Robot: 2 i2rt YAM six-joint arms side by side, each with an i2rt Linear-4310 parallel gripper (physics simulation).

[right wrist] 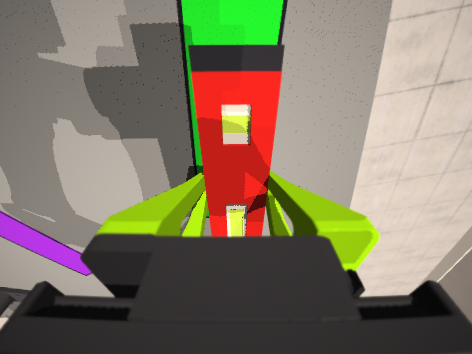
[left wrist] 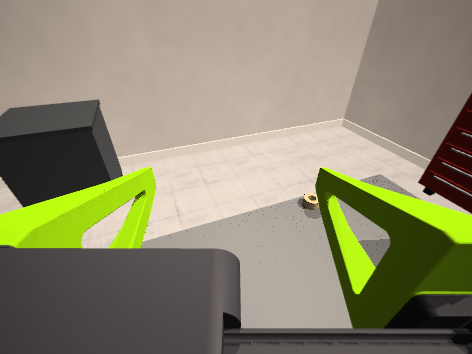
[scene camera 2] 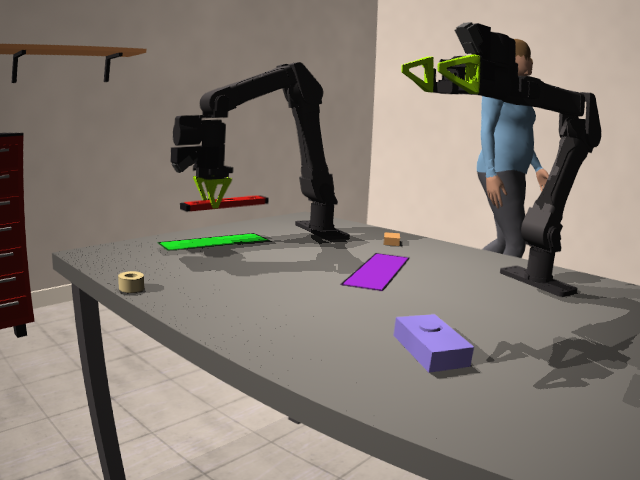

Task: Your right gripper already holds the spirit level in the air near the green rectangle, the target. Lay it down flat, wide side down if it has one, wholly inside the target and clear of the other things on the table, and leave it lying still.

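The red spirit level [scene camera 2: 242, 200] [right wrist: 235, 170] with black ends hangs roughly level in the air above the green rectangle [scene camera 2: 212, 241] [right wrist: 232, 22]. My right gripper [scene camera 2: 214, 204] [right wrist: 236, 177] is shut on it near its middle and points down. In the right wrist view the level runs nearly along the green rectangle and covers much of it; a thin green strip shows along the level's left side, and more green shows past its far end. My left gripper [scene camera 2: 430, 74] [left wrist: 235, 176] is open and empty, high above the table at the right.
A tan ring [scene camera 2: 131, 282] [left wrist: 311, 201] stands near the table's left edge. A purple rectangle [scene camera 2: 377, 271] [right wrist: 40, 245] lies mid-table, with an orange block [scene camera 2: 391, 239] behind it. A violet box [scene camera 2: 434, 343] stands nearer the front. A person [scene camera 2: 511, 136] stands behind the left arm.
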